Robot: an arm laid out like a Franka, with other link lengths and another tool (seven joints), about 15 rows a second.
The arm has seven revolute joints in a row. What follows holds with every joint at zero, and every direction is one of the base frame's.
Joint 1 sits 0.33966 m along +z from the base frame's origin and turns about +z.
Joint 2 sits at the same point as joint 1 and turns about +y.
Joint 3 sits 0.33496 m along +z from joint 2 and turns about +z.
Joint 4 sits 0.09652 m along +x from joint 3 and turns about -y.
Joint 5 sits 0.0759 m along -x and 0.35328 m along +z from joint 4 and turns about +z.
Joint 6 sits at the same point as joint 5 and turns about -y.
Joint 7 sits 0.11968 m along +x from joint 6 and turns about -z.
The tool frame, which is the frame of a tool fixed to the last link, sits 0.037 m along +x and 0.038 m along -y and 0.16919 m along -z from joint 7; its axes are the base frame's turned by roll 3.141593, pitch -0.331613 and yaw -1.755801 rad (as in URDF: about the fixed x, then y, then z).
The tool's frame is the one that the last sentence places.
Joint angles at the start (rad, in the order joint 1, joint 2, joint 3, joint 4, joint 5, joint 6, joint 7):
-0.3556, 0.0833, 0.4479, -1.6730, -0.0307, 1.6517, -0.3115
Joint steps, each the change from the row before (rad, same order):
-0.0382, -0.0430, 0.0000, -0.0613, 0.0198, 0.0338, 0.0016
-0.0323, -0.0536, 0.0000, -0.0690, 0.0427, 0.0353, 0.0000
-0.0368, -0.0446, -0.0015, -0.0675, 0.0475, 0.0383, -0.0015
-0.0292, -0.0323, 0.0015, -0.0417, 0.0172, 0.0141, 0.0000
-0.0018, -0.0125, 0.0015, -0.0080, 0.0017, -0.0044, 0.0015
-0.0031, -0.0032, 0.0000, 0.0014, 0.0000, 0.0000, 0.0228
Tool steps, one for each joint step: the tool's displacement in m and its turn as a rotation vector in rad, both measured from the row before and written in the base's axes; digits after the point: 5 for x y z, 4 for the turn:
-0.01055, -0.01813, -0.00184, 0.0016, -0.0111, -0.0421
-0.01406, -0.01052, -0.00076, 0.0190, -0.0139, -0.0414
-0.01257, -0.01436, -0.00528, 0.0266, -0.0112, -0.0503
-0.01056, -0.01255, -0.00233, 0.0022, -0.0017, -0.0341
-0.00400, 0.00085, 0.00173, -0.0038, 0.0014, -0.0023
-0.00090, -0.00257, 0.00239, -0.0028, -0.0030, -0.0258

